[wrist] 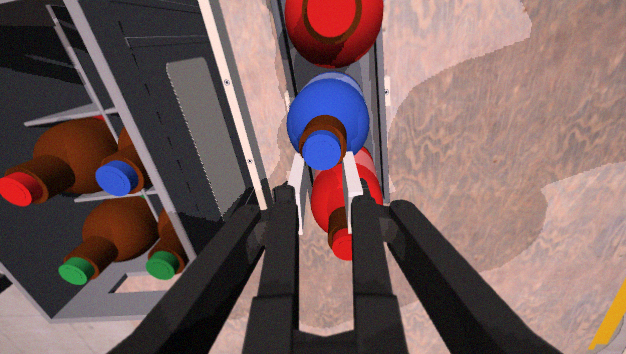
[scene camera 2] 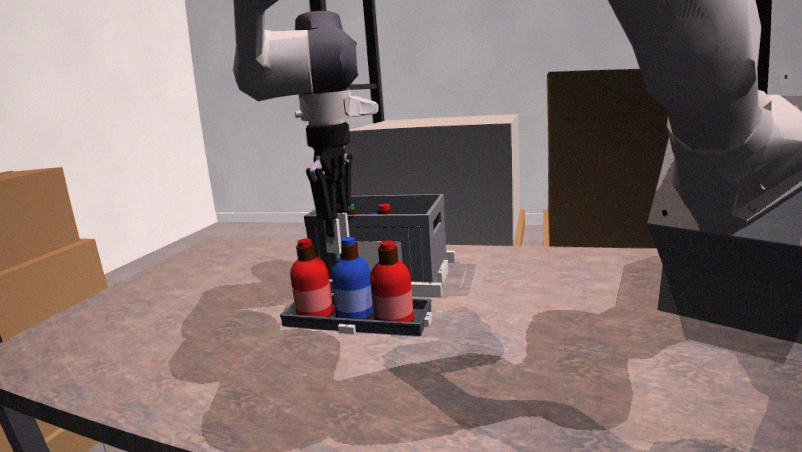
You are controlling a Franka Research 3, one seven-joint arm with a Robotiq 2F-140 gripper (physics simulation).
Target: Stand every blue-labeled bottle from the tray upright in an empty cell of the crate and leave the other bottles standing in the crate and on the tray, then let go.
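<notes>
The blue-labeled bottle stands upright on the tray between a red bottle on the left and another red bottle on the right. My gripper points down and is narrowed at the blue bottle's neck, which sits at one edge of the pads. It looks shut on that neck; the exact contact is partly hidden by the cap. The grey crate stands behind the tray, holding bottles with red, blue and green caps. Crate space shows at the wrist view's upper left.
A large grey box and a dark brown panel stand in the background. Brown boxes are at the left. Pale brackets sit around the crate's base, and the crate walls rise close to the tray.
</notes>
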